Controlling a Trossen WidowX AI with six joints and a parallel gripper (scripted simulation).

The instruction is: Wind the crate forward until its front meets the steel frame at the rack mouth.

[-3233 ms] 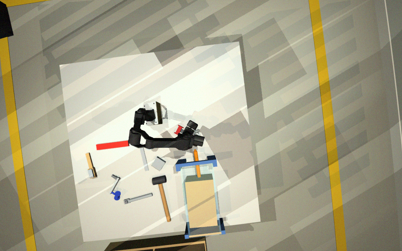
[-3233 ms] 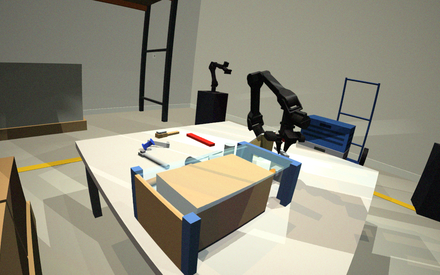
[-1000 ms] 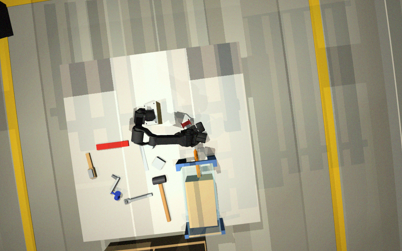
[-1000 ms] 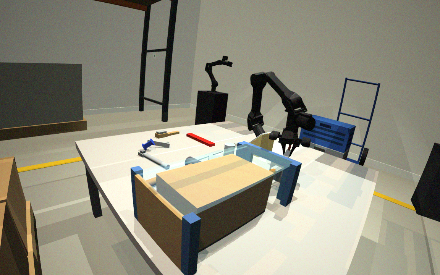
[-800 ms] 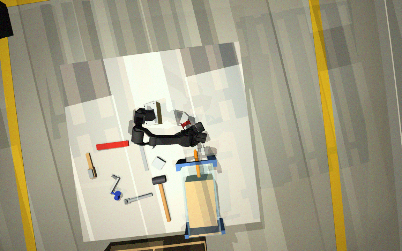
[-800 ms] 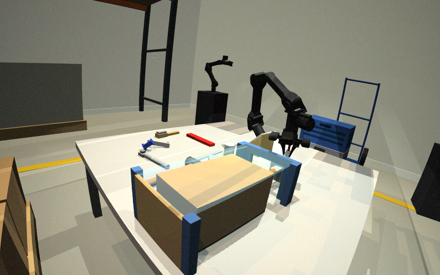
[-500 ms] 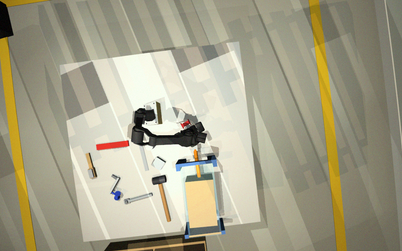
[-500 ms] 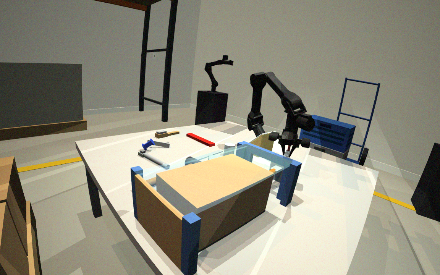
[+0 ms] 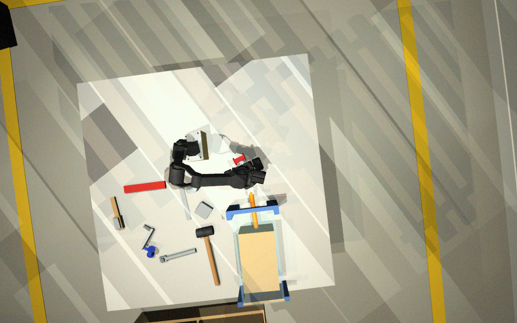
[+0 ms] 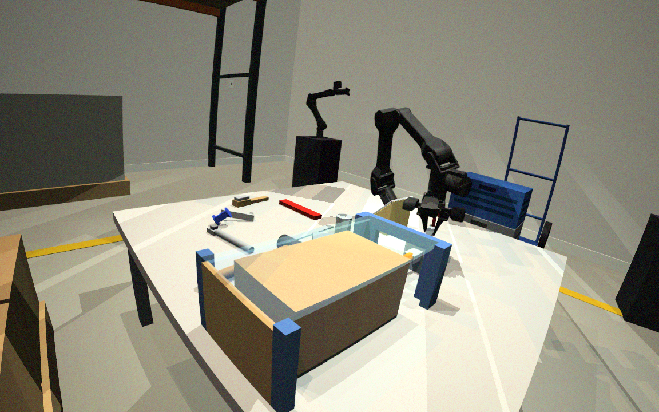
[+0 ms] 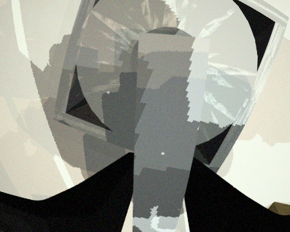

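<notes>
My gripper tip is 10 mm past the red-knobbed winch handle and 20 mm below it. The rest, counted from my gripper tip: grey block (170 mm ahead, 280 mm to the right, 70 mm below); winch (30 mm ahead, 60 mm below); red knob (50 mm behind, 10 mm to the right, 50 mm above).
</notes>
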